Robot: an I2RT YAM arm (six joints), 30 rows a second.
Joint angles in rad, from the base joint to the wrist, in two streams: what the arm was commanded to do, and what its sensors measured. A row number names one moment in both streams.
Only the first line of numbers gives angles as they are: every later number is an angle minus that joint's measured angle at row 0.
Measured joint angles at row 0: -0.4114 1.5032 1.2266 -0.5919 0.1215 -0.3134
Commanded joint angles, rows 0 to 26: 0.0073 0.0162 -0.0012 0.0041 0.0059 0.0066; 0.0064 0.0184 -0.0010 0.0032 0.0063 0.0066; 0.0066 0.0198 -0.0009 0.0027 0.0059 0.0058; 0.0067 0.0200 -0.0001 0.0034 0.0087 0.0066; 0.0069 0.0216 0.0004 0.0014 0.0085 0.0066; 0.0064 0.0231 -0.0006 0.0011 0.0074 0.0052; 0.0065 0.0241 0.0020 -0.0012 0.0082 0.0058; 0.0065 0.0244 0.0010 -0.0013 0.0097 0.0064; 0.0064 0.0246 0.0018 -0.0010 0.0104 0.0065; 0.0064 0.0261 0.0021 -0.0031 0.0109 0.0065; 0.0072 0.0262 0.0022 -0.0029 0.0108 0.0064; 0.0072 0.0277 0.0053 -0.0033 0.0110 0.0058; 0.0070 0.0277 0.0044 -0.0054 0.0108 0.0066; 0.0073 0.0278 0.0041 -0.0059 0.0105 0.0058; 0.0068 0.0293 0.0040 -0.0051 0.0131 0.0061; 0.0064 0.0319 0.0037 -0.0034 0.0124 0.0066; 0.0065 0.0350 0.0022 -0.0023 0.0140 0.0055; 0.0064 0.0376 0.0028 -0.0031 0.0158 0.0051; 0.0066 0.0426 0.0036 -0.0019 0.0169 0.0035; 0.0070 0.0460 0.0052 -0.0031 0.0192 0.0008; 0.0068 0.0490 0.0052 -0.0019 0.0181 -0.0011; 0.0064 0.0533 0.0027 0.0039 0.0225 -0.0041; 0.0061 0.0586 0.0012 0.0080 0.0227 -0.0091; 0.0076 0.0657 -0.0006 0.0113 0.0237 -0.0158; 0.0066 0.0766 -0.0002 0.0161 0.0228 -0.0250; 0.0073 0.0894 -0.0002 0.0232 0.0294 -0.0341; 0.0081 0.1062 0.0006 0.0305 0.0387 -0.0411
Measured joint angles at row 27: 0.0019 0.0671 0.0000 0.0054 0.0187 -0.0141
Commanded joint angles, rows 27 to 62: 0.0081 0.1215 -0.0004 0.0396 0.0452 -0.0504; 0.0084 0.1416 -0.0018 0.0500 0.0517 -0.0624; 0.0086 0.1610 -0.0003 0.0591 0.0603 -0.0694; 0.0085 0.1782 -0.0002 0.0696 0.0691 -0.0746; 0.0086 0.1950 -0.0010 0.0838 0.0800 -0.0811; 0.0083 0.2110 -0.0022 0.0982 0.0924 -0.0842; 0.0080 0.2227 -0.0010 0.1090 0.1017 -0.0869; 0.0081 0.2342 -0.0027 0.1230 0.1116 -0.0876; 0.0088 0.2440 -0.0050 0.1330 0.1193 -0.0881; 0.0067 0.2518 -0.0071 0.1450 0.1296 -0.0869; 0.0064 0.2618 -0.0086 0.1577 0.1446 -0.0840; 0.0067 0.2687 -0.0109 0.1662 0.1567 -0.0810; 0.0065 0.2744 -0.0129 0.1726 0.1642 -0.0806; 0.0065 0.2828 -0.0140 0.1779 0.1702 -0.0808; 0.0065 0.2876 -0.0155 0.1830 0.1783 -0.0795; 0.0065 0.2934 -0.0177 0.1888 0.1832 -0.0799; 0.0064 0.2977 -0.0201 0.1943 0.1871 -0.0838; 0.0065 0.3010 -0.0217 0.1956 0.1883 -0.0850; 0.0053 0.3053 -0.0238 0.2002 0.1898 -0.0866; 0.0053 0.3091 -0.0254 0.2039 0.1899 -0.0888; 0.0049 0.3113 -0.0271 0.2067 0.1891 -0.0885; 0.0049 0.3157 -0.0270 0.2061 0.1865 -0.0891; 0.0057 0.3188 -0.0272 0.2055 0.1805 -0.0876; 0.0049 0.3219 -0.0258 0.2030 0.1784 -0.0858; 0.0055 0.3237 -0.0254 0.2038 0.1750 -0.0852; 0.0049 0.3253 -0.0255 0.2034 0.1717 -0.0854; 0.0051 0.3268 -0.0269 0.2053 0.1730 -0.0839; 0.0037 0.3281 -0.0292 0.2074 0.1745 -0.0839; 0.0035 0.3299 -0.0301 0.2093 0.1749 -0.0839; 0.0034 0.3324 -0.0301 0.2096 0.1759 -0.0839; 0.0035 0.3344 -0.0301 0.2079 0.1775 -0.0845; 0.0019 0.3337 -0.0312 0.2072 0.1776 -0.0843; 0.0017 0.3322 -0.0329 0.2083 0.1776 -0.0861; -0.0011 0.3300 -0.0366 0.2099 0.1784 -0.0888; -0.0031 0.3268 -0.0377 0.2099 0.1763 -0.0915; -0.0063 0.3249 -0.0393 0.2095 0.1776 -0.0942
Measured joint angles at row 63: -0.0008 0.3246 -0.0229 0.2034 0.1797 -0.0904
